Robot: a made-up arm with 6 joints.
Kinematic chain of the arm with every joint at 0, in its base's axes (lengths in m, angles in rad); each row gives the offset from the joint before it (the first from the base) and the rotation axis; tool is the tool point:
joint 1: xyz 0 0 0.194 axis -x
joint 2: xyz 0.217 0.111 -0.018 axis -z
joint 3: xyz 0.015 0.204 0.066 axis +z
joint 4: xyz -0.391 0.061 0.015 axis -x
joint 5: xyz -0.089 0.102 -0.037 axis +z
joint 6: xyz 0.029 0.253 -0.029 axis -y
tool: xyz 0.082 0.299 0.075
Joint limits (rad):
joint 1: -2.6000..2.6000
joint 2: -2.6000..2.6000
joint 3: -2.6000..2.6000
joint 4: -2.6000..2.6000
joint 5: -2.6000..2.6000
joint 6: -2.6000..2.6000
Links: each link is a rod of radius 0.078 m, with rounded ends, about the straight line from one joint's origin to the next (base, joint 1, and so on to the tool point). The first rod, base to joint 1, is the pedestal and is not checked.
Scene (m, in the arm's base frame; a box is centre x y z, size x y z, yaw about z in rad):
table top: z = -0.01
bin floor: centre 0.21 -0.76 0 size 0.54 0.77 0.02 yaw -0.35
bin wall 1: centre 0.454 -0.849 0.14 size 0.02 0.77 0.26 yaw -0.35
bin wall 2: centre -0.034 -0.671 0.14 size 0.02 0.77 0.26 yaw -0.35
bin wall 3: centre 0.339 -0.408 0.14 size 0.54 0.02 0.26 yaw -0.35
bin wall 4: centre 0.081 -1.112 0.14 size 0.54 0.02 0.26 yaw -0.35
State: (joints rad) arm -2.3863 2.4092 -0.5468 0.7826 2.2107 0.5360
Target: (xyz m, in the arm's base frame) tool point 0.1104 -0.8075 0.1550
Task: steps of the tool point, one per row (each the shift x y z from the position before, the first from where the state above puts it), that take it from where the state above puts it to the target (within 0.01 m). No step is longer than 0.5 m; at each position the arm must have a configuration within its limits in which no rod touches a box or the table.
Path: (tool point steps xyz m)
1: -0.1533 -0.2880 0.3696
2: -0.3314 -0.1766 0.2900
3: -0.4284 -0.0442 0.1535
4: -0.4362 0.0777 -0.0127
5: 0.1310 -0.0881 0.0242
6: 0.1128 -0.0984 -0.0704
7: 0.0634 -0.0773 -0.1517
8: 0.0012 -0.0244 -0.2016
9: -0.0514 0.0503 -0.2110
10: -0.0756 0.1291 -0.1821

